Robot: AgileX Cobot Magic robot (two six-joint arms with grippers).
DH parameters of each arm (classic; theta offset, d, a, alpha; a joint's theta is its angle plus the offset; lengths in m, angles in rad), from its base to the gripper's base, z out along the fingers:
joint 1: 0 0.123 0 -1.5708
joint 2: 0.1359 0 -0.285 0
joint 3: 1.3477 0 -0.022 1.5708
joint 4: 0 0.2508 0 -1.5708
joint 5: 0 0 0.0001 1.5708
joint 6: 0 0.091 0 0
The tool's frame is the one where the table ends.
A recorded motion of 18 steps. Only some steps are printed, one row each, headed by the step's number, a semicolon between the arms.
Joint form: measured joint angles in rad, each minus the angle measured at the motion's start. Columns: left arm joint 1, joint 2, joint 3, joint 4, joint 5, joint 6; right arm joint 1, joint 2, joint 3, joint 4, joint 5, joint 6.
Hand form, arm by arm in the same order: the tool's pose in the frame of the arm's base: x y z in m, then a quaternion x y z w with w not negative. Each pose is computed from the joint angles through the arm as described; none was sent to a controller.
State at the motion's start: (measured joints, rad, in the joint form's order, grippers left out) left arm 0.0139 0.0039 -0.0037 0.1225 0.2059 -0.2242; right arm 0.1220 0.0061 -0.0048 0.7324 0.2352 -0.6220
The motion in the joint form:
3: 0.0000 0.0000 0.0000 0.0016 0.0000 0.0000; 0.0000 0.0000 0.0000 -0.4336 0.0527 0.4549
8: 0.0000 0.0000 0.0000 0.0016 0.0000 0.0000; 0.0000 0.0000 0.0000 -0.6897 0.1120 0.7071
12: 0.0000 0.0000 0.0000 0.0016 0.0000 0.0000; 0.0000 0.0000 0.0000 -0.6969 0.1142 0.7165
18: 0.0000 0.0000 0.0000 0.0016 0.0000 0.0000; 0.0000 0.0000 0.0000 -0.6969 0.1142 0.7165
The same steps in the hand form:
3: 0.0560 0.0031 0.1957 -0.05193 0.74554 -0.02004 0.66413; 0.0536 0.0143 0.1896 -0.02738 0.77026 0.10884 0.62778
8: 0.0560 0.0031 0.1957 -0.05193 0.74554 -0.02004 0.66413; 0.0532 0.0079 0.1832 -0.00313 0.79310 0.08082 0.60370
12: 0.0560 0.0031 0.1957 -0.05193 0.74554 -0.02004 0.66413; 0.0532 0.0076 0.1830 -0.00137 0.79380 0.08056 0.60281
18: 0.0560 0.0031 0.1957 -0.05193 0.74554 -0.02004 0.66413; 0.0532 0.0076 0.1830 -0.00137 0.79380 0.08056 0.60281

